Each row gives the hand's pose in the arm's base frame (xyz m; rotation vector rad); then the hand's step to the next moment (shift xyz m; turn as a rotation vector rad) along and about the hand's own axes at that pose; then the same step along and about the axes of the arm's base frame.
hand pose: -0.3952 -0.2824 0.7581 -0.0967 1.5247 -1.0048
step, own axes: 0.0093 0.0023 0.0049 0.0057 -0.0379 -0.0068
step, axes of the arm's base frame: 0.0029 -0.0066 -0.0080 -0.0252 -0.0232 0.0185
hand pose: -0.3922 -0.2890 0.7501 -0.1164 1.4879 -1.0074
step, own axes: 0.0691 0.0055 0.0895 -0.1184 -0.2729 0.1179
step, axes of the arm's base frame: 0.0632 -0.0840 -0.0420 -0.0043 -0.1539 0.2805
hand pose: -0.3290 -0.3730 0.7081 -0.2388 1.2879 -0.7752
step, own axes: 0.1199 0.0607 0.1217 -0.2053 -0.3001 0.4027
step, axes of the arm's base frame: 0.1440 -0.0627 -0.0907 0.2414 -0.1906 0.4470
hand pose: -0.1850 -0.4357 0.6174 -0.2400 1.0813 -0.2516
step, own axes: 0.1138 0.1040 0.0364 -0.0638 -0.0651 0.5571
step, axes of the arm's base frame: 0.0921 0.0648 -0.1114 0.4620 -0.0026 0.3243
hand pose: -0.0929 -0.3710 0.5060 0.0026 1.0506 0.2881
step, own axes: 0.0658 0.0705 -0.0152 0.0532 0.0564 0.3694
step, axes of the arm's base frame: 0.0010 0.0813 -0.0540 0.3274 0.1166 0.1473
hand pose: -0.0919 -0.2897 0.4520 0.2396 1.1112 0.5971
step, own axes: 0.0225 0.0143 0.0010 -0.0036 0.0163 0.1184
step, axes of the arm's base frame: 0.0031 0.0245 -0.0102 0.0992 0.0243 0.0622
